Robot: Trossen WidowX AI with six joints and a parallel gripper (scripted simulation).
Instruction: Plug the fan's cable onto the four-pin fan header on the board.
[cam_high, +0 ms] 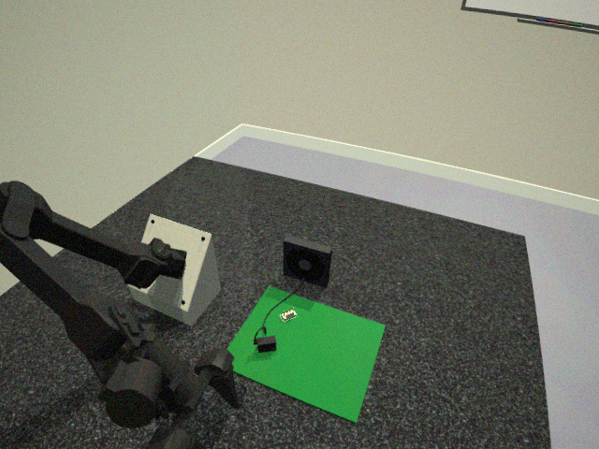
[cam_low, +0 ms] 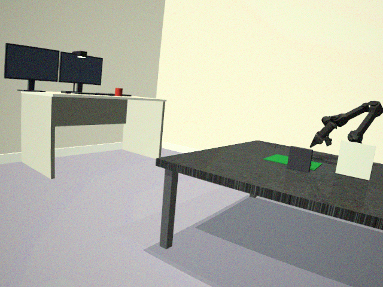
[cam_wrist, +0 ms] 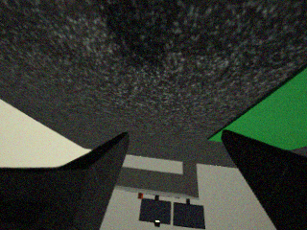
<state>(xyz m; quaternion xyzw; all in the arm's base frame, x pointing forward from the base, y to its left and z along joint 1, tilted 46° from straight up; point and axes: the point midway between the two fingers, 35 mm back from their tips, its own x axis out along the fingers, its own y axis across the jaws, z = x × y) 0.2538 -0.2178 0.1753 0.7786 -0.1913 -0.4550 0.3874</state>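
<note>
The dark plug lies 21 cm to the left of my gripper tip, 6 cm below it and 2 cm behind it. From my gripper tip the other things lie so: green board (25 cm to the left, 10 cm below, 6 cm ahead); then black fan (44 cm to the left, 2 cm below).
</note>
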